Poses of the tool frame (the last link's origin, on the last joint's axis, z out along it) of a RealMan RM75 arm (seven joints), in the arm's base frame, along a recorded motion.
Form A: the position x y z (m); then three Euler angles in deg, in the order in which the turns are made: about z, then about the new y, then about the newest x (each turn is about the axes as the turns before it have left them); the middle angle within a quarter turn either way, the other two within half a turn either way.
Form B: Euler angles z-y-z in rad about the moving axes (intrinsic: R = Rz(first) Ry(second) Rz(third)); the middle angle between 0 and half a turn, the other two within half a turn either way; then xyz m. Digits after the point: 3 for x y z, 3 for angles.
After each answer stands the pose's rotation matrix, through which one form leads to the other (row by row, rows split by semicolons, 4 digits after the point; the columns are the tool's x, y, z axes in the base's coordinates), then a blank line. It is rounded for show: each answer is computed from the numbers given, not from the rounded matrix.
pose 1, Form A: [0.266 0.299 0.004 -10.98 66.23 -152.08]
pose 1, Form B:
[2.425 1.935 -0.203 0.266 0.299 0.004]
0.3957 -0.5890 -0.7047; -0.0768 -0.7858 0.6137; -0.9152 -0.1887 -0.3562

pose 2, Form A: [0.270 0.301 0.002 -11.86 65.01 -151.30]
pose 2, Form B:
[2.391 1.950 -0.220 0.270 0.301 0.002]
0.4134 -0.6062 -0.6794; -0.0868 -0.7690 0.6334; -0.9064 -0.2029 -0.3706

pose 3, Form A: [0.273 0.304 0.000 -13.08 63.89 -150.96]
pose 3, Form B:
[2.360 1.966 -0.234 0.273 0.304 0.000]
0.4287 -0.6224 -0.6548; -0.0996 -0.7530 0.6505; -0.8980 -0.2136 -0.3848

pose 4, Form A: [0.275 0.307 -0.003 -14.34 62.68 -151.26]
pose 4, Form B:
[2.338 1.985 -0.243 0.275 0.307 -0.003]
0.4447 -0.6311 -0.6356; -0.1137 -0.7437 0.6588; -0.8885 -0.2207 -0.4024

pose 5, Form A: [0.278 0.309 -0.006 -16.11 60.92 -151.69]
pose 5, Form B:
[2.308 2.013 -0.258 0.278 0.309 -0.006]
0.4669 -0.6425 -0.6076; -0.1349 -0.7308 0.6691; -0.8739 -0.2305 -0.4279

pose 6, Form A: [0.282 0.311 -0.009 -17.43 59.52 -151.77]
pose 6, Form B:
[2.280 2.034 -0.272 0.282 0.311 -0.009]
0.4839 -0.6528 -0.5827; -0.1519 -0.7185 0.6787; -0.8618 -0.2399 -0.4469

